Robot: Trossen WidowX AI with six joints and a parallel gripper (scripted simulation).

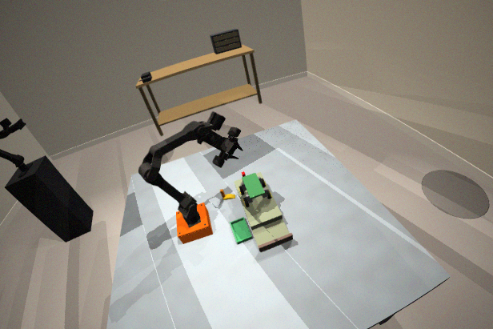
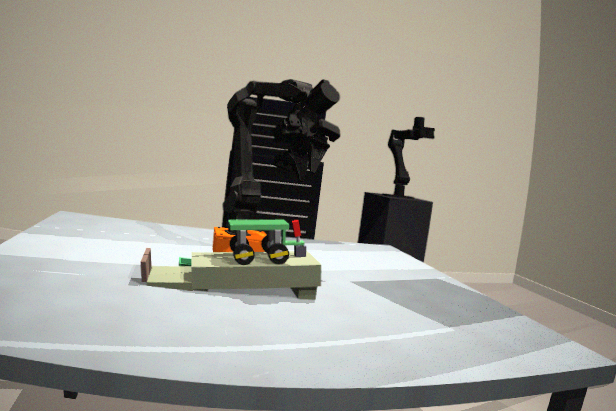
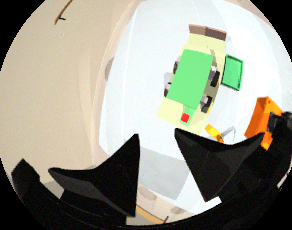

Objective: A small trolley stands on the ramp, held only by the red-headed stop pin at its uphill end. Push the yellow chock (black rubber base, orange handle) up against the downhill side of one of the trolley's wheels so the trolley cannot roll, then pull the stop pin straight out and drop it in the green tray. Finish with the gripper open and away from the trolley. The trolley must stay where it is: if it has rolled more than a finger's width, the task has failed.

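Now: the yellow chock 12 cm behind my gripper tip, 4 cm to the left of it and 25 cm below it. From my gripper tip the other things lie so: green-topped trolley: 1 cm behind, 9 cm to the right, 16 cm below; then pale ramp: 1 cm behind, 10 cm to the right, 22 cm below; then red-headed stop pin: 1 cm behind, 14 cm below.
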